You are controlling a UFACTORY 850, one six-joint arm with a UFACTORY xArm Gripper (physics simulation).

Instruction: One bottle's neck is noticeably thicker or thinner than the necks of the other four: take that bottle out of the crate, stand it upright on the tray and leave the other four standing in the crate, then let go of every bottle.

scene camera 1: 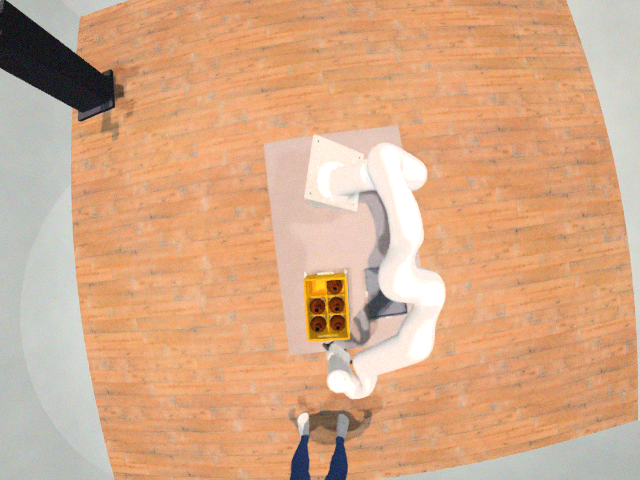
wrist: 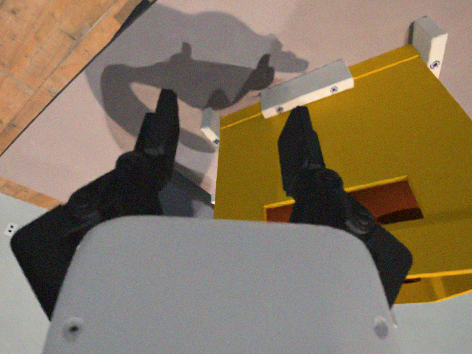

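A yellow crate (scene camera 1: 315, 338) (wrist: 370, 130) with six compartments stands on the mat. Five brown bottles stand in it: one at the back right (scene camera 1: 334, 286), two in the middle row (scene camera 1: 317, 305) (scene camera 1: 336, 304) and two in the front row (scene camera 1: 317, 323) (scene camera 1: 337, 323). The back left compartment is empty. Brown glass shows through the crate's handle slot in the wrist view. Which neck differs, I cannot tell. The dark grey tray (scene camera 1: 371, 277) (wrist: 187, 201) lies right of the crate, partly under the arm. My gripper (scene camera 1: 328, 346) (wrist: 233, 117) is open and empty, at the crate's front end.
The white arm (scene camera 1: 405, 222) bends over the tray from its base plate (scene camera 1: 315, 155). White blocks (wrist: 307, 89) (wrist: 430, 45) sit along the crate's foot. The pinkish mat (scene camera 1: 289, 232) lies on a wooden floor. A person's feet (scene camera 1: 303, 423) (scene camera 1: 342, 424) are in front.
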